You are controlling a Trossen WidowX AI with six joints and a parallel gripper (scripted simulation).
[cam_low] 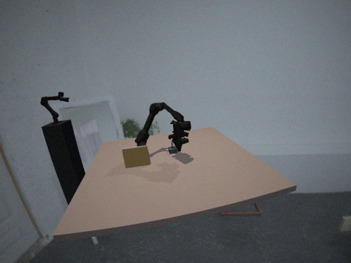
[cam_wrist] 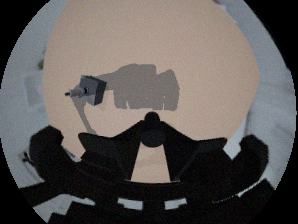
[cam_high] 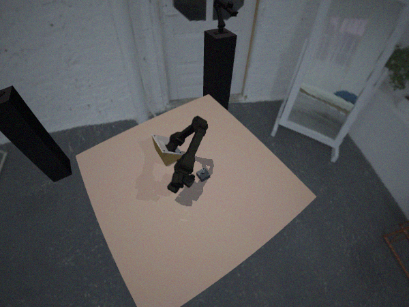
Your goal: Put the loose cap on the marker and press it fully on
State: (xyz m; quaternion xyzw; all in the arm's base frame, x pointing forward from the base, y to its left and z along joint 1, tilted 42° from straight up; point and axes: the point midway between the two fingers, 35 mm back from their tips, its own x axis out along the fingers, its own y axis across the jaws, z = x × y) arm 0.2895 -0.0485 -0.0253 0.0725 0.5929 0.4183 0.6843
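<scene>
Right now the block is 18 cm to the left of my gripper tip, 8 cm below it and 4 cm behind it. From my gripper tip the other things lie so: black cap 1 cm above.
</scene>
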